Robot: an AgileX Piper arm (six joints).
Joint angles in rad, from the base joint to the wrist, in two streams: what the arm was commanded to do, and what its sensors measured. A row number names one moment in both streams.
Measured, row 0:
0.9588 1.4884 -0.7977 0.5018 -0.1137 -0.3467
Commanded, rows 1 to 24:
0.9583 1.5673 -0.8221 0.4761 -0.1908 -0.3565
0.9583 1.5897 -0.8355 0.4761 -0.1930 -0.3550
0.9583 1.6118 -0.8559 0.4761 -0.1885 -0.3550
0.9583 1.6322 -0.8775 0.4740 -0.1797 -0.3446
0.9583 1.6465 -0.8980 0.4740 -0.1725 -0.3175
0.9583 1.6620 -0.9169 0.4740 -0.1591 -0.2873
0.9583 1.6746 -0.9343 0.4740 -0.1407 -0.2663
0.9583 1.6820 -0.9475 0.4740 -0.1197 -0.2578
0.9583 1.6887 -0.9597 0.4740 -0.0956 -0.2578
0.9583 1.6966 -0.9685 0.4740 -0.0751 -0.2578
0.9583 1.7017 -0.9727 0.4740 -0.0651 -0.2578
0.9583 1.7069 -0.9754 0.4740 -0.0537 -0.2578
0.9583 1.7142 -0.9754 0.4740 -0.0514 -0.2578
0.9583 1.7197 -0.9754 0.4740 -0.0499 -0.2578
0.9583 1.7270 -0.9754 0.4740 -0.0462 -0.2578
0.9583 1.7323 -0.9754 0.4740 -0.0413 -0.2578
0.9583 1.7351 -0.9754 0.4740 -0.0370 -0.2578
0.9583 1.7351 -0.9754 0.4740 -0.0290 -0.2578
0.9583 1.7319 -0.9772 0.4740 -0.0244 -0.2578
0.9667 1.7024 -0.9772 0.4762 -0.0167 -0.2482
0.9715 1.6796 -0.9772 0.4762 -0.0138 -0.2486
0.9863 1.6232 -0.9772 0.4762 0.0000 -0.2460
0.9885 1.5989 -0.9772 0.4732 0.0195 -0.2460
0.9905 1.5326 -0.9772 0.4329 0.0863 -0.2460
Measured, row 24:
0.9729 1.6742 -0.9680 0.4860 0.0000 -0.2527
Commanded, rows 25 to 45:
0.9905 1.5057 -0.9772 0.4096 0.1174 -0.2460
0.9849 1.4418 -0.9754 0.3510 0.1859 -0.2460
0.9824 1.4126 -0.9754 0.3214 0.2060 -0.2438
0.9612 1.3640 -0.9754 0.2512 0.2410 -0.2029
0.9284 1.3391 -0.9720 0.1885 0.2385 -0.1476
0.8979 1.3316 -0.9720 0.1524 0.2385 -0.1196
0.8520 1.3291 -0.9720 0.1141 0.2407 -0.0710
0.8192 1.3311 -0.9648 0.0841 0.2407 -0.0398
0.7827 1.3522 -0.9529 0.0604 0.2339 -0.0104
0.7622 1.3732 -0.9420 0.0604 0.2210 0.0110
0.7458 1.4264 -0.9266 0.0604 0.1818 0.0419
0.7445 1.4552 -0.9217 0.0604 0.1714 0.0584
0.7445 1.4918 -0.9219 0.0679 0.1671 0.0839
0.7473 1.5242 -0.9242 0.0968 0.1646 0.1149
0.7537 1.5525 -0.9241 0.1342 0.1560 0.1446
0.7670 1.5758 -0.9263 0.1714 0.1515 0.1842
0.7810 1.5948 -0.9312 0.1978 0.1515 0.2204
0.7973 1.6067 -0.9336 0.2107 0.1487 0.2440
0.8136 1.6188 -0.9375 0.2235 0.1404 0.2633
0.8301 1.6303 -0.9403 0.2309 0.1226 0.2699
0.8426 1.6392 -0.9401 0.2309 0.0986 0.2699
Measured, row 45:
0.7919 1.6055 -0.9315 0.1909 0.1713 0.2193
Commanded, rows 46 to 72:
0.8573 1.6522 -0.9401 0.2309 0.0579 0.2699
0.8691 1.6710 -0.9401 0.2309 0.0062 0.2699
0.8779 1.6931 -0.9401 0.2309 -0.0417 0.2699
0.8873 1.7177 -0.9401 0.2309 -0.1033 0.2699
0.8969 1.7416 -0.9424 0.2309 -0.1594 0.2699
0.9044 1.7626 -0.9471 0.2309 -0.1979 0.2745
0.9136 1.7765 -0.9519 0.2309 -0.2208 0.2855
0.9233 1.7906 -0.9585 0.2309 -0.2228 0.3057
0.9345 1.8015 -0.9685 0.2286 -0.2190 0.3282
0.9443 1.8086 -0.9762 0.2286 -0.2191 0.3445
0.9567 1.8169 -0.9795 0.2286 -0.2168 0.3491
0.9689 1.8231 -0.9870 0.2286 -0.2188 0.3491
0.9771 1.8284 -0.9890 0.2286 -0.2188 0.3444
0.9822 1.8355 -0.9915 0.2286 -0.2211 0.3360
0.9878 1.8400 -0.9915 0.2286 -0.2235 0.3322
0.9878 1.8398 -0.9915 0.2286 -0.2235 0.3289
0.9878 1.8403 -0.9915 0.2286 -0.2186 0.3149
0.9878 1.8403 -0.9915 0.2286 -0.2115 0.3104
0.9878 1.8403 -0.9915 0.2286 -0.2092 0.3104
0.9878 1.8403 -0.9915 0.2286 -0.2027 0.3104
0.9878 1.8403 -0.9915 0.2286 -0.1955 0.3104
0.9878 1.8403 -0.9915 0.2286 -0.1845 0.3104
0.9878 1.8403 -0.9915 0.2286 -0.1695 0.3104
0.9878 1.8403 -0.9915 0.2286 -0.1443 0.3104
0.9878 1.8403 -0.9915 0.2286 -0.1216 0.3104
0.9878 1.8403 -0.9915 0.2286 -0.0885 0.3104
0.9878 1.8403 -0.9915 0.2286 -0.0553 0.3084
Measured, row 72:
0.9866 1.8404 -0.9873 0.2292 -0.1506 0.3228
